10 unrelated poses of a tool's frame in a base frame.
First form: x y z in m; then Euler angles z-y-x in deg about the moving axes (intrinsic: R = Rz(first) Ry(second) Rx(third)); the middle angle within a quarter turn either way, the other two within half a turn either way.
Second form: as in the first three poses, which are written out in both.
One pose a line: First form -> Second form
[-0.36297 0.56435 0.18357 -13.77 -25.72 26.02] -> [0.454 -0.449 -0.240 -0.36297 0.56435 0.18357]
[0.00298 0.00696 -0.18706 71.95 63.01 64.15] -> [1.120 1.100 1.256 0.00298 0.00696 -0.18706]
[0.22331 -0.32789 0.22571 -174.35 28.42 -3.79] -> [-0.066 0.496 -3.043 0.22331 -0.32789 0.22571]
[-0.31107 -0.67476 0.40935 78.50 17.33 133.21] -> [2.325 0.302 1.370 -0.31107 -0.67476 0.40935]
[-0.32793 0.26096 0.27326 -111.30 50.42 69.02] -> [1.205 0.880 -1.943 -0.32793 0.26096 0.27326]
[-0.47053 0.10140 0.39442 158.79 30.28 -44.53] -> [-0.777 0.528 2.771 -0.47053 0.10140 0.39442]
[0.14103 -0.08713 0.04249 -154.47 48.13 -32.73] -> [-0.571 0.840 -2.696 0.14103 -0.08713 0.04249]
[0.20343 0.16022 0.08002 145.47 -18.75 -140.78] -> [-2.457 -0.327 2.539 0.20343 0.16022 0.08002]
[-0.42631 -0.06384 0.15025 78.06 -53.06 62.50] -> [1.091 -0.926 1.362 -0.42631 -0.06384 0.15025]
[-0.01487 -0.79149 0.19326 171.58 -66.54 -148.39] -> [-2.590 -1.161 2.995 -0.01487 -0.79149 0.19326]
